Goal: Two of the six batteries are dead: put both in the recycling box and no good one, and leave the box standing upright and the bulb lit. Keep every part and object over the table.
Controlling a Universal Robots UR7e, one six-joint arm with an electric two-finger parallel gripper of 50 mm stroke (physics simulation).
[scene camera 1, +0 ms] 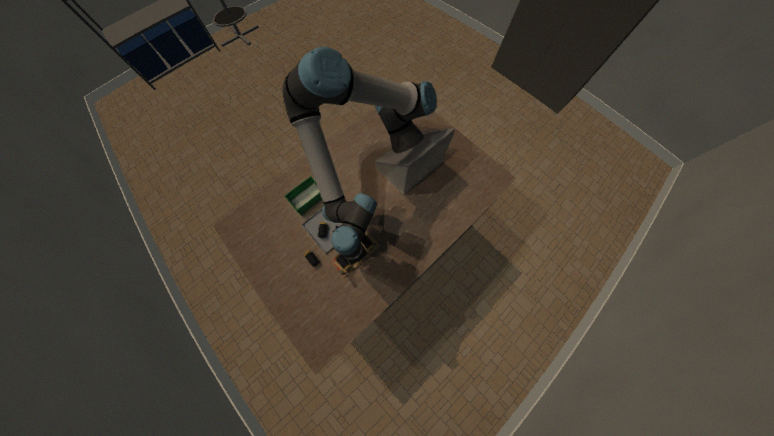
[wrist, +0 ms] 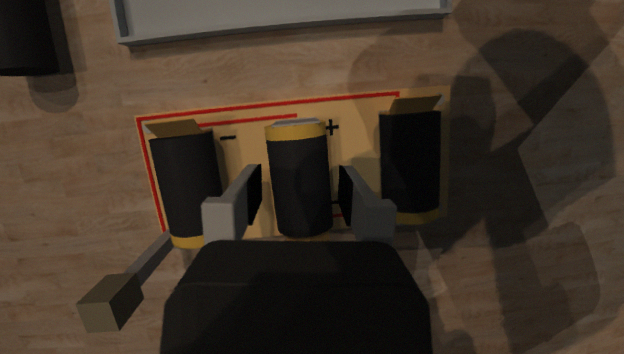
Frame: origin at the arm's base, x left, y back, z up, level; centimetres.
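Seen in the pictures: gripper, fingertip midpoint: [wrist: 300, 183]; arm's base, origin of the base link: [scene camera 1: 408, 143].
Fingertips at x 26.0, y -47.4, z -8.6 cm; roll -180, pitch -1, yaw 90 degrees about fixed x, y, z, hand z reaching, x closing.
Observation:
Pixels of each thing's middle, then the offset from my fingertips to it. "spot": a spot on its surface instead. Level surfaces: height alone.
- middle black battery, body centre: [wrist: 300, 176] dx -0.3, dy +0.0, dz -0.4 cm
- left battery, body centre: [wrist: 191, 187] [scene camera 1: 343, 262] dx +0.4, dy -6.4, dz -0.4 cm
- right battery, body centre: [wrist: 409, 165] [scene camera 1: 366, 242] dx -1.1, dy +6.5, dz -0.4 cm
- yellow board, its level: dz -2.2 cm
- grey tray, body centre: [scene camera 1: 330, 224] dx -17.9, dy -2.0, dz -2.7 cm
- more battery, body centre: [wrist: 12, 17] [scene camera 1: 311, 258] dx -9.3, dy -16.7, dz -1.5 cm
- green box, body centre: [scene camera 1: 305, 195] dx -35.9, dy -4.1, dz -0.3 cm
- lever with a square tan knob, surface spot: [wrist: 110, 302] spot: dx +3.6, dy -7.9, dz +5.9 cm
- brown table, its level: dz -3.2 cm
My gripper [wrist: 300, 183] is open, its fingers on either side of a middle black battery [wrist: 301, 185] with a yellow top band, with gaps on both sides. A left battery [wrist: 187, 185] and a right battery [wrist: 410, 160] have their yellow bands at the near end. All three are on the yellow board [wrist: 245, 160] with red lines. Another battery [scene camera 1: 322, 230] lies on the grey tray [scene camera 1: 310, 227] [wrist: 280, 20]. One more battery [scene camera 1: 311, 258] [wrist: 25, 40] lies on the table beside the tray. The green box [scene camera 1: 293, 205] stands open and upright. A lit bulb cannot be made out.
A lever with a square tan knob [wrist: 110, 302] sticks out at the board's near left corner. The arm hides part of the tray and board in the scene view. The pale robot base [scene camera 1: 417, 162] stands on the brown table [scene camera 1: 270, 270], away from the board.

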